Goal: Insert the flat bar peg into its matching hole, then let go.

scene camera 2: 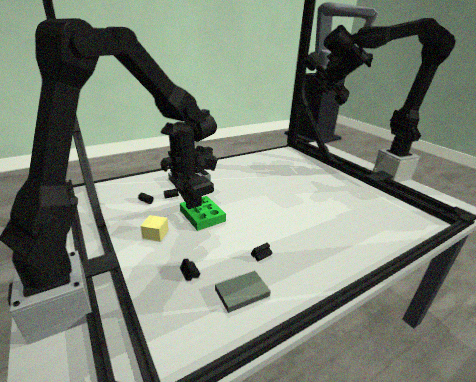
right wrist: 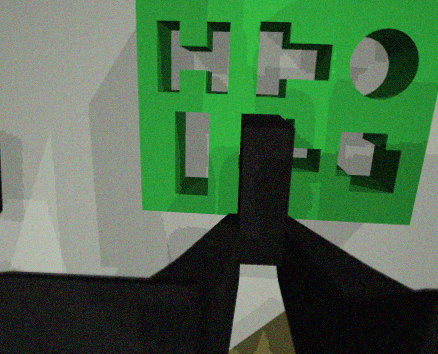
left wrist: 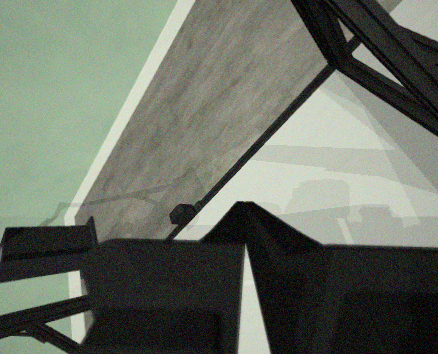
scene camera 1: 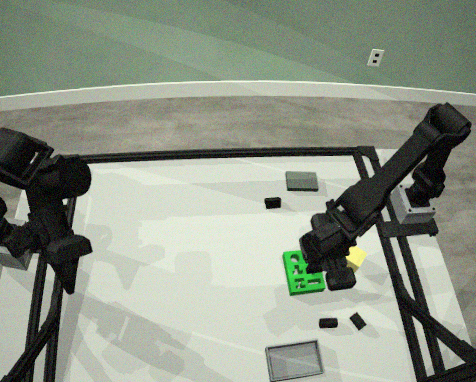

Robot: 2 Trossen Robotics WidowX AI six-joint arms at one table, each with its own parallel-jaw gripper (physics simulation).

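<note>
The green peg board (scene camera 1: 288,275) (scene camera 2: 202,224) (right wrist: 225,200) lies on the table. Its slim rectangular hole (scene camera 1: 314,282) (right wrist: 197,145) is uncovered. My right gripper (scene camera 1: 313,270) (scene camera 2: 194,205) (right wrist: 257,227) is shut on the black flat bar peg (right wrist: 265,170), which points down at the board. In the right wrist view the peg is to the right of the rectangular hole and partly covers the plus-shaped hole. Whether its tip touches the board cannot be told. My left gripper (scene camera 1: 70,291) (left wrist: 243,209) is shut and empty, far to the left of the board in scene camera 1.
A yellow block (scene camera 1: 356,257) (scene camera 2: 154,228) stands beside the board. Black pegs (scene camera 1: 272,202) (scene camera 1: 328,322) (scene camera 1: 357,321) (scene camera 2: 190,269) lie around. A grey-green slab (scene camera 1: 301,181) (scene camera 2: 243,291) and a grey tray (scene camera 1: 295,361) lie at opposite sides.
</note>
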